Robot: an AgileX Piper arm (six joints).
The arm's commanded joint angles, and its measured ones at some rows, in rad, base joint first. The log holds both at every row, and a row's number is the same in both.
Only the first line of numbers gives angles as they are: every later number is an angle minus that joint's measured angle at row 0.
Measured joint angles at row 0: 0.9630, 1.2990, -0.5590, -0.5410, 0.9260, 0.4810
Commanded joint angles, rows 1 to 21: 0.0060, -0.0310, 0.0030, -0.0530, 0.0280, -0.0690; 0.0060, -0.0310, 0.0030, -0.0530, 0.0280, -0.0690; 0.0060, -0.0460, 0.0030, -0.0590, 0.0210, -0.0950; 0.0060, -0.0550, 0.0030, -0.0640, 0.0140, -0.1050; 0.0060, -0.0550, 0.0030, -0.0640, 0.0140, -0.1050; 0.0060, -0.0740, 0.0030, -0.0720, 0.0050, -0.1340; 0.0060, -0.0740, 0.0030, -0.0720, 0.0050, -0.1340; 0.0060, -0.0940, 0.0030, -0.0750, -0.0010, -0.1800; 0.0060, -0.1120, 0.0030, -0.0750, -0.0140, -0.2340; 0.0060, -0.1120, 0.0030, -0.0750, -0.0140, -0.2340; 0.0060, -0.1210, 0.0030, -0.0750, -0.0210, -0.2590; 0.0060, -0.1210, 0.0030, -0.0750, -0.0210, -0.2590; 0.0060, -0.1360, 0.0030, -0.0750, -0.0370, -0.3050; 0.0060, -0.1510, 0.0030, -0.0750, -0.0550, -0.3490; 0.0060, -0.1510, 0.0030, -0.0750, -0.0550, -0.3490; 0.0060, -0.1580, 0.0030, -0.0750, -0.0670, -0.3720; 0.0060, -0.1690, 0.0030, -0.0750, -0.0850, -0.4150; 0.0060, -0.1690, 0.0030, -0.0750, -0.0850, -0.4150; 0.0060, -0.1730, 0.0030, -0.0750, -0.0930, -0.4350; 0.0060, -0.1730, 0.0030, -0.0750, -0.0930, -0.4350; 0.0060, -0.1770, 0.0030, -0.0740, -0.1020, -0.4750
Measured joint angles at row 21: 0.0000, -0.1600, 0.0010, -0.0140, -0.0810, -0.4040
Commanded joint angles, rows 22 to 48: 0.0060, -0.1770, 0.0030, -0.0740, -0.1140, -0.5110; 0.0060, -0.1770, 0.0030, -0.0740, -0.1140, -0.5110; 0.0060, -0.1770, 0.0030, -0.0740, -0.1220, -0.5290; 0.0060, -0.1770, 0.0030, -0.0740, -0.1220, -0.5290; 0.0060, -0.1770, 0.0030, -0.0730, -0.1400, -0.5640; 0.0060, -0.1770, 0.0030, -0.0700, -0.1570, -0.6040; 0.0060, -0.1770, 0.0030, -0.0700, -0.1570, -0.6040; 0.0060, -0.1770, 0.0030, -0.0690, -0.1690, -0.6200; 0.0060, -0.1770, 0.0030, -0.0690, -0.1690, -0.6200; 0.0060, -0.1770, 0.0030, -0.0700, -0.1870, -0.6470; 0.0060, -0.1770, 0.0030, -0.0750, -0.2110, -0.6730; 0.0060, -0.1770, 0.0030, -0.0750, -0.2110, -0.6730; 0.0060, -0.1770, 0.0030, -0.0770, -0.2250, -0.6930; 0.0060, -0.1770, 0.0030, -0.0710, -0.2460, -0.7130; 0.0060, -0.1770, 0.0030, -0.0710, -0.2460, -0.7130; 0.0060, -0.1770, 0.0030, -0.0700, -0.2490, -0.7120; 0.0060, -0.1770, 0.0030, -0.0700, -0.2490, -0.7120; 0.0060, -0.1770, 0.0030, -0.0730, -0.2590, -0.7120; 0.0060, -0.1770, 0.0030, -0.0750, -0.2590, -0.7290; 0.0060, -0.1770, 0.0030, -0.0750, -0.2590, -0.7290; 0.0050, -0.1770, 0.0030, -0.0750, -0.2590, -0.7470; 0.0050, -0.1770, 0.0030, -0.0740, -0.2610, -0.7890; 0.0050, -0.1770, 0.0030, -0.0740, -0.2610, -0.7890; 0.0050, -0.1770, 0.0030, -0.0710, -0.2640, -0.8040; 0.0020, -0.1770, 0.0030, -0.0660, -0.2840, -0.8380; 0.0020, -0.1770, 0.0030, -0.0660, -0.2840, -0.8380; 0.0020, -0.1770, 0.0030, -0.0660, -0.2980, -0.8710
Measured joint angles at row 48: 0.0000, -0.1630, 0.0040, -0.0240, -0.2450, -0.8140
